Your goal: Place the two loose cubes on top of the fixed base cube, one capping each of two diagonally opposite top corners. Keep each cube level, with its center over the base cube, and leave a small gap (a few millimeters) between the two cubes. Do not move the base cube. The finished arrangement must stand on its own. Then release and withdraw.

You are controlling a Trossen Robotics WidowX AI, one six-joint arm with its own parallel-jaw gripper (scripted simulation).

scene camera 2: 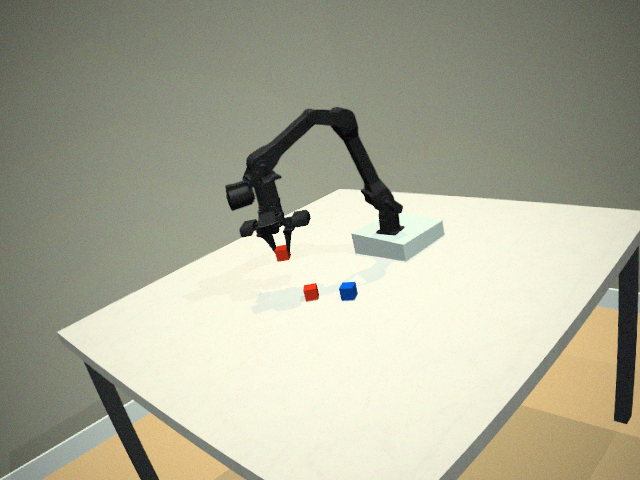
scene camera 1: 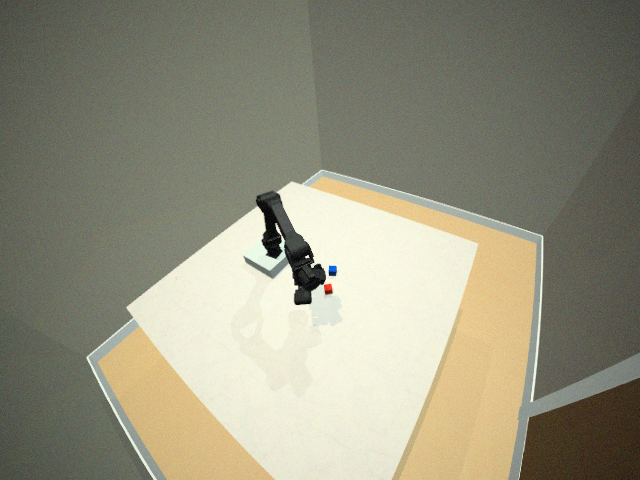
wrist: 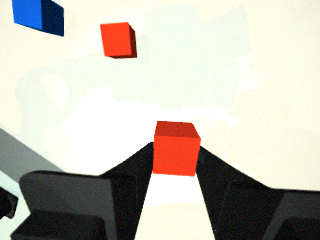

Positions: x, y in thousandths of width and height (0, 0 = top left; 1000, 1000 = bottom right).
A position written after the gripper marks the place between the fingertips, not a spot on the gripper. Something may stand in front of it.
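The gripper (scene camera 2: 441, 526) (wrist: 545, 615) is carrying a red cube (wrist: 552, 606), and you'd also see another red cube (wrist: 373, 173) there.
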